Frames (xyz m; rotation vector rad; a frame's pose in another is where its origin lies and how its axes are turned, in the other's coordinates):
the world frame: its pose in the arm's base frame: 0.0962 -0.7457 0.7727 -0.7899 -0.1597 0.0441
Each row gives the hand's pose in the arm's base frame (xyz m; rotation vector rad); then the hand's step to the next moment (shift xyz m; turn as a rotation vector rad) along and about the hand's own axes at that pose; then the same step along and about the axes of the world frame.
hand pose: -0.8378 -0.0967 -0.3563 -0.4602 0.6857 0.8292
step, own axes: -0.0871 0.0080 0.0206 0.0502 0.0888 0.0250
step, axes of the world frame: -0.0336 -0.0734 0.0396 -0.0306 0.0854 0.0529
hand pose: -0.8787 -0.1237 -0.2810 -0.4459 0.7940 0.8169
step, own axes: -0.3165 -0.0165 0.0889 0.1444 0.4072 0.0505
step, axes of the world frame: -0.0537 -0.2886 0.1489 -0.2097 0.3154 0.2139
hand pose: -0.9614 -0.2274 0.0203 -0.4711 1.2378 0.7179
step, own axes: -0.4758 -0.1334 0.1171 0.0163 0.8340 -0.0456
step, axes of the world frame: 0.1482 -0.4282 0.2293 -0.5605 0.3646 0.5009
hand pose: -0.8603 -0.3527 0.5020 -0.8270 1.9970 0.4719
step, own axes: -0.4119 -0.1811 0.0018 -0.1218 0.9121 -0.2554
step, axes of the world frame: 0.3270 -0.2235 0.2135 -0.6607 0.1846 0.6644
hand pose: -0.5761 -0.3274 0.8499 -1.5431 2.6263 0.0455
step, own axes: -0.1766 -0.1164 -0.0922 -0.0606 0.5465 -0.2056
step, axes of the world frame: 0.2015 -0.0121 0.1118 -0.4002 0.0638 0.4247
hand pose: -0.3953 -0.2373 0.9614 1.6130 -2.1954 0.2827
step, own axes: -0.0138 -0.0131 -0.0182 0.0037 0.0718 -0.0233
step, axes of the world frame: 0.0219 0.0042 0.0140 -0.0572 -0.0010 0.0494
